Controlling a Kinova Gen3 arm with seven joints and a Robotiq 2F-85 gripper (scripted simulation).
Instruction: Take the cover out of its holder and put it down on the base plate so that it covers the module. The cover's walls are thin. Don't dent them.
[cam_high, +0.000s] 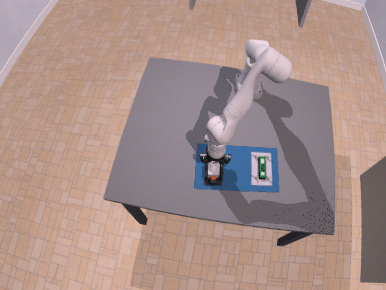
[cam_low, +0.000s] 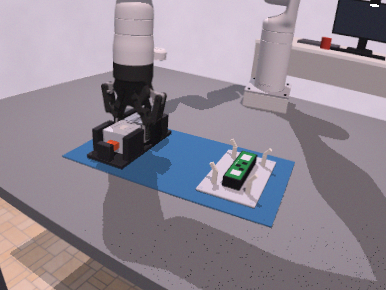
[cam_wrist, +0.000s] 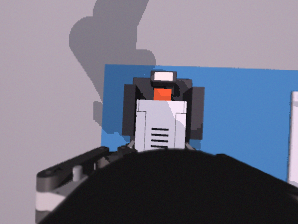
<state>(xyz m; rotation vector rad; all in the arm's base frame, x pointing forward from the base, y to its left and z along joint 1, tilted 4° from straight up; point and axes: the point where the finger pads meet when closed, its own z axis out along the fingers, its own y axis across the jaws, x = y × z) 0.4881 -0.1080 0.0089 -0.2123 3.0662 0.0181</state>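
Right now the light grey cover is right at my hand.
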